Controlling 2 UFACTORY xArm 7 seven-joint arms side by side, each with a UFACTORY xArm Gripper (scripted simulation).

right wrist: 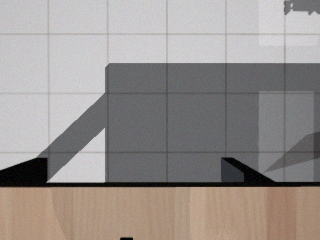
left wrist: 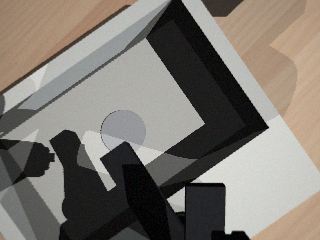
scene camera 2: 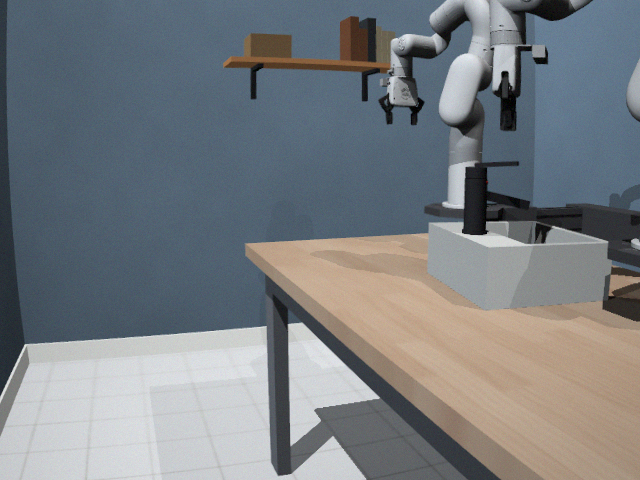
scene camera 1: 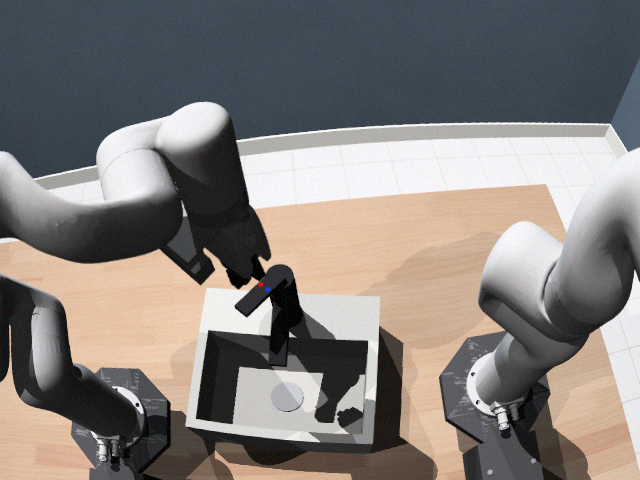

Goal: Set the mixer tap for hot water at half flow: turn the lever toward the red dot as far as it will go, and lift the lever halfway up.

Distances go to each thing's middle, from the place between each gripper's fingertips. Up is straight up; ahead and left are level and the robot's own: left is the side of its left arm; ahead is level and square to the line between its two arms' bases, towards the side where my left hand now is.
Scene:
Right now the flat lever [scene camera 1: 273, 280] is 2 cm ahead of my left hand [scene camera 1: 242, 280], 2 cm to the right of it and 9 cm below it. Also, from my left hand: black mixer tap [scene camera 1: 283, 307] (3 cm ahead, 3 cm to the right, 13 cm below); then sink [scene camera 1: 321, 390] (7 cm behind, 3 cm to the right, 32 cm below).
The black mixer tap is 770 mm to the left of my right hand [scene camera 2: 401, 124], 190 mm ahead of it and 160 mm below it. From my right hand the other things lie so: flat lever: 790 mm to the left, 180 mm ahead, 110 mm below; then sink: 780 mm to the left, 340 mm below, 90 mm ahead.

